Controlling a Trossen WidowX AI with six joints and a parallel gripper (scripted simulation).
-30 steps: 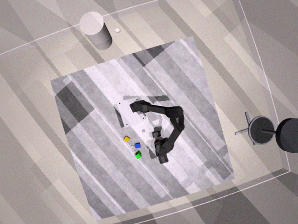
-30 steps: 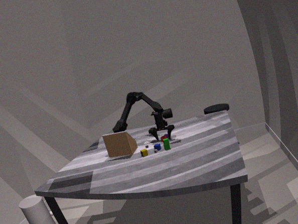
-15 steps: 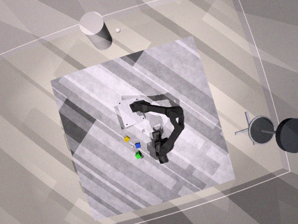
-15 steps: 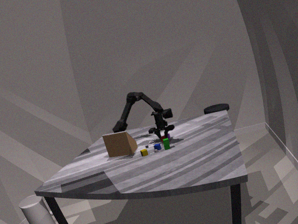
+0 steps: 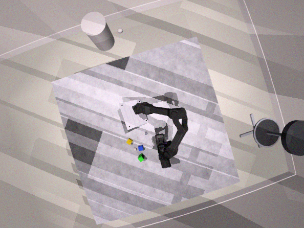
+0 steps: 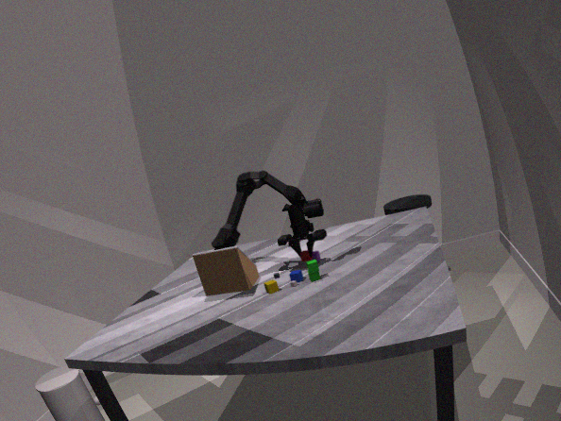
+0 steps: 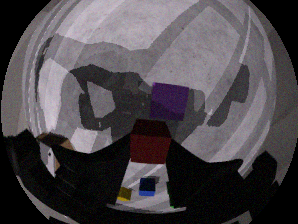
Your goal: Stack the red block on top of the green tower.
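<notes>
My gripper tip is now 3 cm short of the purple block, 4 cm to the right of it and 1 cm above it. Round my gripper tip: red block 1 cm above; yellow block 12 cm behind, 22 cm to the right, 1 cm below; blue block 3 cm behind, 16 cm to the right, 1 cm below.
</notes>
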